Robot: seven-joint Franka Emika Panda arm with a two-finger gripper.
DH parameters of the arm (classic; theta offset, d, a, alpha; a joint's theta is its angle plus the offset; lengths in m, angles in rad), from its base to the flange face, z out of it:
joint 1: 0 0.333 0 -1.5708
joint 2: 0 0 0 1.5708
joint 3: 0 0.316 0.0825 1.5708
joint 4: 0 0 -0.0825 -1.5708
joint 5: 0 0.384 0 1.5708
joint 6: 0 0 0.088 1.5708
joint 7: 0 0.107 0 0
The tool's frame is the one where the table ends.
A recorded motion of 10 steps. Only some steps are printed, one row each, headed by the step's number.
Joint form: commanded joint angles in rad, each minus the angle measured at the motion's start. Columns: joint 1, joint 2, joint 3, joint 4, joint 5, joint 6, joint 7.
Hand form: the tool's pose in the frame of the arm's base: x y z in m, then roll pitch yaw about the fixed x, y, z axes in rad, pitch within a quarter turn. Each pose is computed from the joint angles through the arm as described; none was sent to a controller.
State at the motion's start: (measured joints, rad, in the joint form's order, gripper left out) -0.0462 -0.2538 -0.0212 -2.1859 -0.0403 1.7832 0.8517
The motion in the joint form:
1: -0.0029 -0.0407 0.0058 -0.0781 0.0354 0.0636 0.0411
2: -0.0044 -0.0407 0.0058 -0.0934 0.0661 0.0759 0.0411
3: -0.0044 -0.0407 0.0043 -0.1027 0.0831 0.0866 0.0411
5: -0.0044 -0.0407 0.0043 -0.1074 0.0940 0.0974 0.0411
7: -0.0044 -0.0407 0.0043 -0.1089 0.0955 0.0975 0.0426
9: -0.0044 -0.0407 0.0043 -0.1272 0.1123 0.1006 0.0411
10: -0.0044 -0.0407 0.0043 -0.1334 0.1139 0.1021 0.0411
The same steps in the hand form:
1: 0.4464 -0.0295 0.4693 3.0458 0.0768 -0.9584
2: 0.4450 -0.0277 0.4632 3.0610 0.1008 -0.9708
3: 0.4445 -0.0271 0.4598 3.0718 0.1124 -0.9783
5: 0.4449 -0.0263 0.4585 3.0826 0.1164 -0.9821
7: 0.4446 -0.0262 0.4578 3.0822 0.1183 -0.9843
9: 0.4413 -0.0247 0.4498 3.0793 0.1396 -0.9904
10: 0.4402 -0.0245 0.4471 3.0764 0.1436 -0.9916

